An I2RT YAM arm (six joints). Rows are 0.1 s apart.
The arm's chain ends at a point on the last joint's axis. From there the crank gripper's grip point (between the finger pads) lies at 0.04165 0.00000 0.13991 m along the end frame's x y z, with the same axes.
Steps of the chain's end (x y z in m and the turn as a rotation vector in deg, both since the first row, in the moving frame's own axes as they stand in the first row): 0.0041, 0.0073, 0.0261, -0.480, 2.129, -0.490; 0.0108, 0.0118, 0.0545, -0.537, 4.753, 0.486; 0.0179, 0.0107, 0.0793, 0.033, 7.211, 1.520; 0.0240, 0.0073, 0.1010, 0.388, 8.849, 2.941; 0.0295, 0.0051, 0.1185, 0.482, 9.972, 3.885; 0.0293, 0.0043, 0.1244, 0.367, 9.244, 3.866; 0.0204, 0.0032, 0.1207, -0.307, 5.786, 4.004
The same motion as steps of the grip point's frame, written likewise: 0.0093, 0.0081, 0.0245, -0.480, 2.129, -0.490; 0.0222, 0.0135, 0.0506, -0.537, 4.753, 0.486; 0.0351, 0.0120, 0.0730, 0.033, 7.211, 1.520; 0.0450, 0.0091, 0.0929, 0.388, 8.849, 2.941; 0.0530, 0.0076, 0.1092, 0.482, 9.972, 3.885; 0.0512, 0.0070, 0.1159, 0.367, 9.244, 3.866; 0.0342, 0.0073, 0.1158, -0.307, 5.786, 4.004
